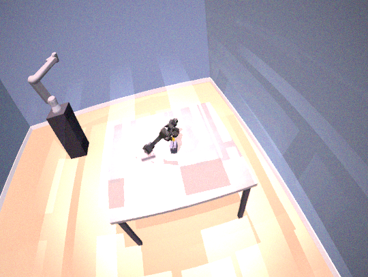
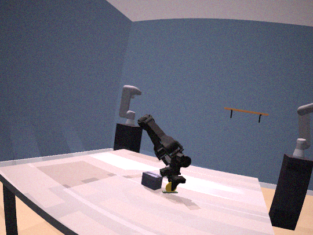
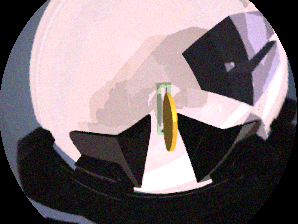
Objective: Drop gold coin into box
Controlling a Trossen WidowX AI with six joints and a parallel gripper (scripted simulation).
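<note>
My gripper tip is now 10 mm below the gold coin.
</note>
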